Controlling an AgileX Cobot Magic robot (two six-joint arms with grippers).
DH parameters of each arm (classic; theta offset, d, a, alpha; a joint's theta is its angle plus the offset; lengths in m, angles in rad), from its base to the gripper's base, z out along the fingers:
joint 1: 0 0.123 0 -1.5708
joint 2: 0.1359 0 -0.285 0
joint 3: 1.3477 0 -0.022 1.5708
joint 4: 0 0.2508 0 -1.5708
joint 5: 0 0 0.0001 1.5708
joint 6: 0 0.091 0 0
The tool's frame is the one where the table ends.
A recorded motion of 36 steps. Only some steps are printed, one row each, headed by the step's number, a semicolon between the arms.
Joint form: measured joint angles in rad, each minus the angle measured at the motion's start. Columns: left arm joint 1, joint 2, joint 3, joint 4, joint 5, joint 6; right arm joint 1, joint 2, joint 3, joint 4, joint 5, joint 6.
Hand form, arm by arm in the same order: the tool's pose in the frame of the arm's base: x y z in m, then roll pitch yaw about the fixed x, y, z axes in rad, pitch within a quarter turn. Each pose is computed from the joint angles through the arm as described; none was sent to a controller.
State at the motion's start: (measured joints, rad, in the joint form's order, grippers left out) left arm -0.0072 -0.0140 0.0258 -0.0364 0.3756 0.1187; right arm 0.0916 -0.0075 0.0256 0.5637 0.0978 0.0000
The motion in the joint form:
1: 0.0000 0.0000 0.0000 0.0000 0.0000 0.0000; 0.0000 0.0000 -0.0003 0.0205 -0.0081 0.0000
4: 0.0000 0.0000 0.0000 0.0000 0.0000 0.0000; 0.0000 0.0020 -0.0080 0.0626 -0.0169 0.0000
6: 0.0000 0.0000 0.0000 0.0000 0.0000 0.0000; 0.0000 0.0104 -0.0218 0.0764 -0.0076 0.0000
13: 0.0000 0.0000 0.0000 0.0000 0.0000 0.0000; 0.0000 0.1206 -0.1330 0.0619 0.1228 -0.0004
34: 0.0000 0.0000 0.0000 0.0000 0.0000 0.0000; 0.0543 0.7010 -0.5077 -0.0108 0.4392 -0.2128
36: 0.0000 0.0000 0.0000 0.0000 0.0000 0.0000; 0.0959 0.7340 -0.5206 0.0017 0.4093 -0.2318
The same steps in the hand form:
1: 0.0524 -0.0016 0.1715 2.8866 1.2605 2.8532; 0.0562 0.0097 0.1982 1.5808 0.9882 1.7201
4: 0.0524 -0.0016 0.1715 2.8866 1.2605 2.8532; 0.0561 0.0095 0.2016 1.5546 0.9464 1.6966
6: 0.0524 -0.0016 0.1715 2.8866 1.2605 2.8532; 0.0561 0.0101 0.2052 1.5572 0.9330 1.7053
13: 0.0524 -0.0016 0.1715 2.8866 1.2605 2.8532; 0.0604 0.0173 0.2266 1.7362 0.9380 1.9253
34: 0.0524 -0.0016 0.1715 2.8866 1.2605 2.8532; 0.1268 0.0434 0.2749 2.5402 0.8592 2.8758
36: 0.0524 -0.0016 0.1715 2.8866 1.2605 2.8532; 0.1324 0.0493 0.2767 2.5408 0.8706 2.9106

